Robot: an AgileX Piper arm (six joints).
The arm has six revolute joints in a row. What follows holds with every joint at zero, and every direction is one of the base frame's. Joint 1 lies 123 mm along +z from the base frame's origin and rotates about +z. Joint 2 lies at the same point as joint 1 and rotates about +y. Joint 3 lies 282.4 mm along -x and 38.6 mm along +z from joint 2 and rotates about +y. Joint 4 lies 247.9 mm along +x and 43.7 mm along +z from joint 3 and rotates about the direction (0.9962, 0, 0.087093). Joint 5 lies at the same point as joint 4 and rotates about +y. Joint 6 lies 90.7 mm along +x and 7.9 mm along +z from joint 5 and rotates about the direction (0.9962, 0, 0.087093). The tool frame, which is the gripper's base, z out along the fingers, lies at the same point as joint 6; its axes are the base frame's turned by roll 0, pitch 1.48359 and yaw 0 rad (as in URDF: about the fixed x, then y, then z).
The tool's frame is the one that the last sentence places.
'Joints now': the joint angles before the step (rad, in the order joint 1, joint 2, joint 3, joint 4, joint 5, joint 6). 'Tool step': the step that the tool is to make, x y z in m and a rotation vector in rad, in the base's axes. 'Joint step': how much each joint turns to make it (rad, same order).
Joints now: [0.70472 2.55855 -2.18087 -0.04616 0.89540 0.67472]
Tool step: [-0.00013 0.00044 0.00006 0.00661 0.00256 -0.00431]
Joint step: [0.00001 0.00001 -0.00003 0.00579 -0.00222 0.00297]
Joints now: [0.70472 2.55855 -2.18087 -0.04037 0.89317 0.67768]
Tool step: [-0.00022 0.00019 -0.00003 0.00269 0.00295 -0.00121]
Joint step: [-0.00001 0.00001 -0.00001 0.00414 0.00051 0.00000]
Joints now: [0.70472 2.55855 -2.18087 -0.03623 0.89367 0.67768]
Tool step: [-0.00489 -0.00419 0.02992 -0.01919 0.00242 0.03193]
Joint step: [0.00000 -0.06062 0.00002 0.00162 0.07386 -0.03757]
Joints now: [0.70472 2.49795 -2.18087 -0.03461 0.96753 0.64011]
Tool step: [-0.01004 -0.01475 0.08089 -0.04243 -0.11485 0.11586]
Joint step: [0.00001 -0.16028 0.00001 -0.05778 0.09355 -0.12332]
